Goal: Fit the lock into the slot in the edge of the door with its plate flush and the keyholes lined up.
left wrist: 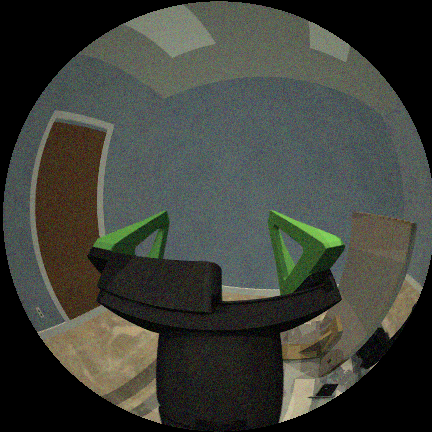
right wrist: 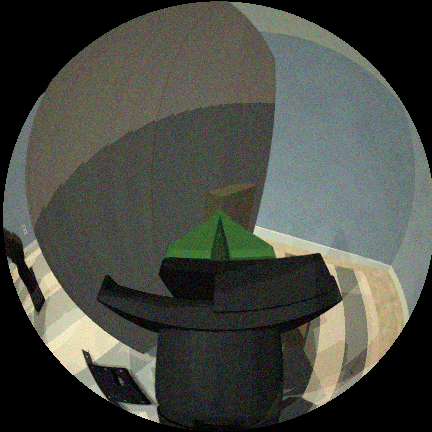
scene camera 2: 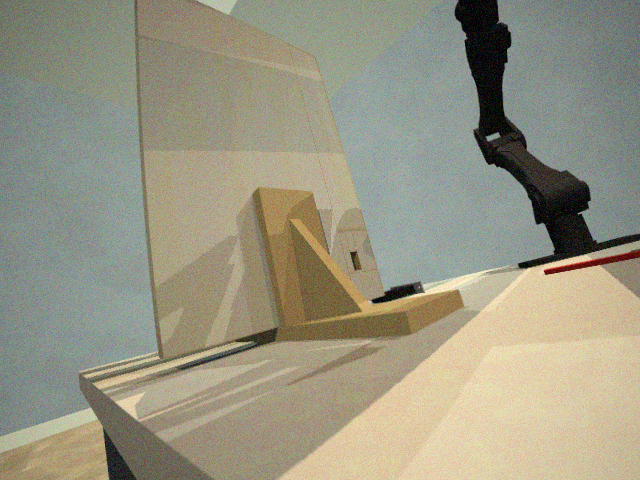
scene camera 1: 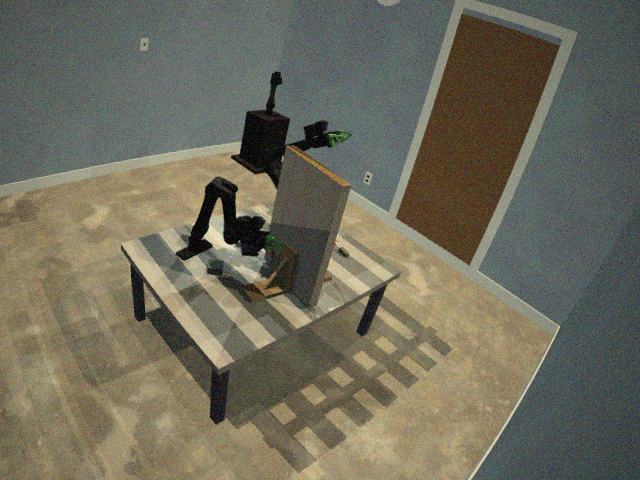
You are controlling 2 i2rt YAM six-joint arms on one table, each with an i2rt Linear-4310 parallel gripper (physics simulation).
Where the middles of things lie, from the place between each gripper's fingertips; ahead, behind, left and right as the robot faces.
Now: the grey door panel [scene camera 2: 224, 108] 6 cm ahead of my right hand, 3 cm to the left of it and 12 cm above it. The rest, counted from my right hand: tan wooden bracket [scene camera 2: 314, 299] 6 cm ahead, 3 cm to the left, 10 cm below.
My left hand is 430 mm to the left of the grey door panel, 310 mm above it and 200 mm short of it. Round my left hand: tan wooden bracket (530 mm below, 430 mm to the right, 200 mm ahead).
